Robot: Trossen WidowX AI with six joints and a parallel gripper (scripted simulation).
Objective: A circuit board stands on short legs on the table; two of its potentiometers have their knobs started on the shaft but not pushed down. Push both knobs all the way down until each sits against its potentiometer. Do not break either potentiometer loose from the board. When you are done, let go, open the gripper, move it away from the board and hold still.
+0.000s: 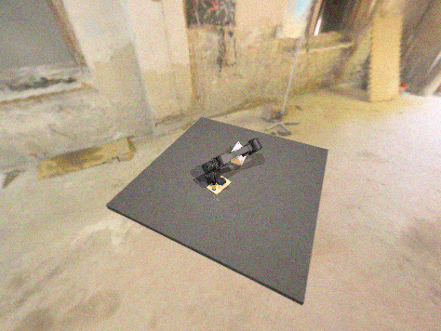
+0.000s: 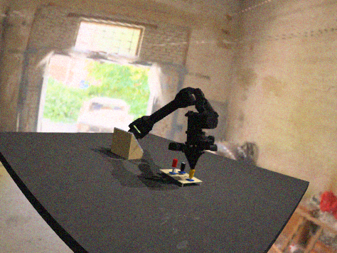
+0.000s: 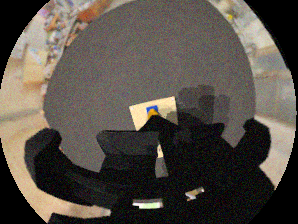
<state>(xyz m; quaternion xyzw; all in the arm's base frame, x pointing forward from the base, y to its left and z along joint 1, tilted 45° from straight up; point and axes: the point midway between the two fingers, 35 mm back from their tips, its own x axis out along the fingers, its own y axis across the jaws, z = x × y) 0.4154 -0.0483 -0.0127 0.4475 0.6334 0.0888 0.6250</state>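
Now: gripper tip 20 mm above the yellow knob. Round my gripper tip: black knob: 70 mm behind, 40 mm to the left, 10 mm below.
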